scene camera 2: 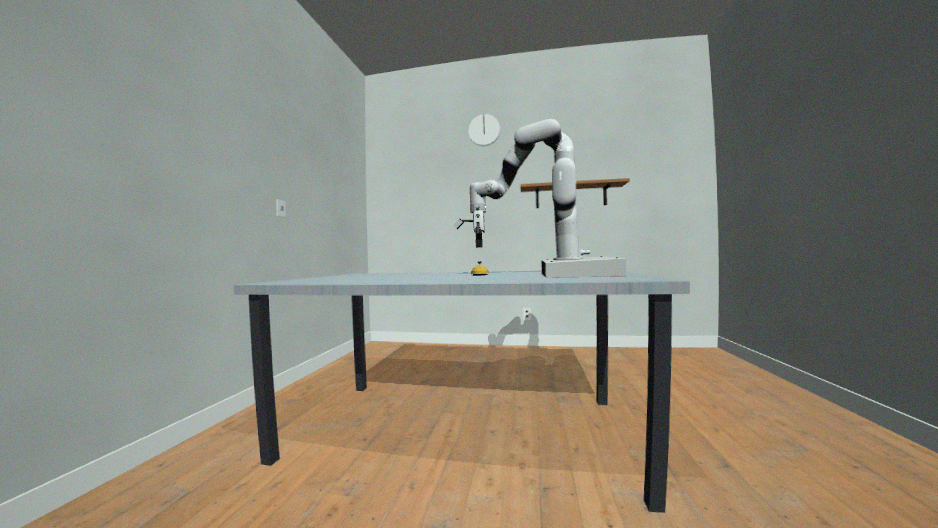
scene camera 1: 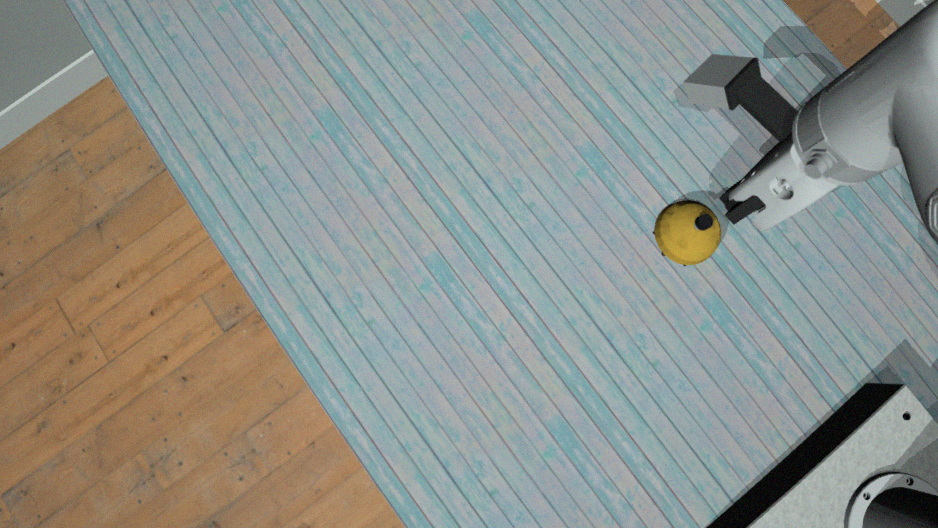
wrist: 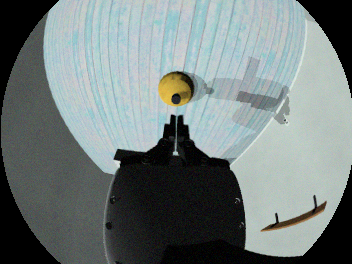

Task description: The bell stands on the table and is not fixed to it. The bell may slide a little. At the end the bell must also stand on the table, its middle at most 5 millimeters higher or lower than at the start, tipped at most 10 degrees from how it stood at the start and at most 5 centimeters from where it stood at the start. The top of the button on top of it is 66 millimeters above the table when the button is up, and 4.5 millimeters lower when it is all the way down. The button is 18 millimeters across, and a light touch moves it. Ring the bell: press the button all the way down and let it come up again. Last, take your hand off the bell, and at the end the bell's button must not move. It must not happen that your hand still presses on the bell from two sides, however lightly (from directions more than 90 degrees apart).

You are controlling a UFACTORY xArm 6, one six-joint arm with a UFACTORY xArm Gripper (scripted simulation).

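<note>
There is a yellow bell that I can see, and I see my gripper too. The wrist view also shows me my gripper.
</note>
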